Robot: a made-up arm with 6 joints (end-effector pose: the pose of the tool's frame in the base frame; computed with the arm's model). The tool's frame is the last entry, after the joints. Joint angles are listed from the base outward.
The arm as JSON. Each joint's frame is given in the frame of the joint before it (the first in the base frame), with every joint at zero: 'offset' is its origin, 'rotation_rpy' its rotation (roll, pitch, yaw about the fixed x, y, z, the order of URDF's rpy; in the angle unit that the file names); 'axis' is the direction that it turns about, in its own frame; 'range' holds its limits. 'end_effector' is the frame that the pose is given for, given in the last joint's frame.
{
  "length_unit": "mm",
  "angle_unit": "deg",
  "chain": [
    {
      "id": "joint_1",
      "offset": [
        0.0,
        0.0,
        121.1
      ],
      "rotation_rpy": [
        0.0,
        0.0,
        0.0
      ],
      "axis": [
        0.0,
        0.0,
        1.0
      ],
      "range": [
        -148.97,
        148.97
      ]
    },
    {
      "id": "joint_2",
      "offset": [
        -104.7,
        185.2,
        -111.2
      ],
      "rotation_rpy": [
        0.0,
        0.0,
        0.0
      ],
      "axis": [
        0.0,
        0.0,
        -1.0
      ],
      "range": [
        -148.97,
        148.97
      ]
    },
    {
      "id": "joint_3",
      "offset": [
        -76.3,
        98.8,
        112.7
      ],
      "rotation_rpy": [
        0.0,
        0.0,
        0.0
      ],
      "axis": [
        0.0,
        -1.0,
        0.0
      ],
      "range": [
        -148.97,
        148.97
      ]
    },
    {
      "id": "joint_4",
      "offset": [
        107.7,
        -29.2,
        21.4
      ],
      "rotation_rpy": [
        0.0,
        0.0,
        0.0
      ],
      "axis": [
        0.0,
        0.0,
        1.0
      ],
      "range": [
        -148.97,
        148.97
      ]
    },
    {
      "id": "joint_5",
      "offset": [
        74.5,
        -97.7,
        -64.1
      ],
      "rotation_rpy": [
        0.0,
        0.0,
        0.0
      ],
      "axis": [
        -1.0,
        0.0,
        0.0
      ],
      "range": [
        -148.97,
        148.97
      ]
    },
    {
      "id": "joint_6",
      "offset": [
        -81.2,
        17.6,
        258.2
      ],
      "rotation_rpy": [
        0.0,
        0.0,
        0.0
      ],
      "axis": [
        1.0,
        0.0,
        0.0
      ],
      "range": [
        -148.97,
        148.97
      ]
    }
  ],
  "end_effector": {
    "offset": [
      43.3,
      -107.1,
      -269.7
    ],
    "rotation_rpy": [
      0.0,
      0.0,
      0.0
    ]
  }
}
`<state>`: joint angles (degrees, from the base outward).
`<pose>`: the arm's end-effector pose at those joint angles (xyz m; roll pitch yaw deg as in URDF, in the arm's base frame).
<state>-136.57 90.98 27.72 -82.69 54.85 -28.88</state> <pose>0.3233 -0.2136 0.2520 -56.20 -3.39 48.93</pose>
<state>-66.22 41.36 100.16 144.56 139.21 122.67</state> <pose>0.1974 -0.2375 0.3530 -123.71 53.32 -31.50</pose>
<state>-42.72 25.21 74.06 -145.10 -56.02 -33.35</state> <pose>0.3441 0.2560 -0.0138 86.14 52.06 -179.42</pose>
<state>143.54 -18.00 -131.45 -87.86 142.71 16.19</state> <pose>0.0466 -0.2659 0.1300 102.01 1.60 70.12</pose>
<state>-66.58 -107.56 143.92 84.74 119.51 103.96</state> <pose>0.0872 0.2675 0.5580 -159.59 -3.09 135.24</pose>
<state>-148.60 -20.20 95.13 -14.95 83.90 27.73</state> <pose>0.1355 -0.0730 0.2419 53.02 -74.21 123.09</pose>
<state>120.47 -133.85 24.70 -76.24 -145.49 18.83</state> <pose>-0.0826 -0.1523 0.1243 -171.61 -5.70 176.86</pose>
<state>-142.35 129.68 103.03 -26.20 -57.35 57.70</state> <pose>0.1487 -0.3128 0.2237 -127.29 -60.95 -26.65</pose>
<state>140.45 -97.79 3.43 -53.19 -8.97 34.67</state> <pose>-0.0336 -0.2667 0.0759 46.39 -2.05 -175.00</pose>
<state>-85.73 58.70 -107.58 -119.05 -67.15 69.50</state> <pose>0.1351 0.0028 0.0324 26.73 -27.57 135.09</pose>
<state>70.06 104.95 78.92 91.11 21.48 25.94</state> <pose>-0.1132 0.0286 0.2823 -74.46 1.09 55.32</pose>
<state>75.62 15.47 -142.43 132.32 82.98 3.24</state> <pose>-0.4596 -0.1368 -0.0066 70.63 -24.24 114.33</pose>
